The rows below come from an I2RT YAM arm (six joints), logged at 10 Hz.
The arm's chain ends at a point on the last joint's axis. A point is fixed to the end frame.
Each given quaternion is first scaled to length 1.
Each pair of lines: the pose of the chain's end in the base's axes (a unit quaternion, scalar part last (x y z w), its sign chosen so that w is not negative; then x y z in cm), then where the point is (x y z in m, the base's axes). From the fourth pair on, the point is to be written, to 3 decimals.
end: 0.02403, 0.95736, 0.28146, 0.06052, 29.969, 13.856, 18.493
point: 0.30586 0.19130 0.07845
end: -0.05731, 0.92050, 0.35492, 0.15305, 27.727, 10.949, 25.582
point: 0.30002 0.17876 0.16179
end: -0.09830, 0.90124, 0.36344, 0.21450, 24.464, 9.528, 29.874
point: 0.27823 0.16777 0.21056
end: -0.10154, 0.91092, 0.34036, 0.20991, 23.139, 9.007, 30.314
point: 0.265 0.158 0.211
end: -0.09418, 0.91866, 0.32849, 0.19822, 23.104, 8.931, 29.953
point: 0.263 0.154 0.205
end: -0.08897, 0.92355, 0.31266, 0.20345, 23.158, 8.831, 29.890
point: 0.265 0.150 0.203
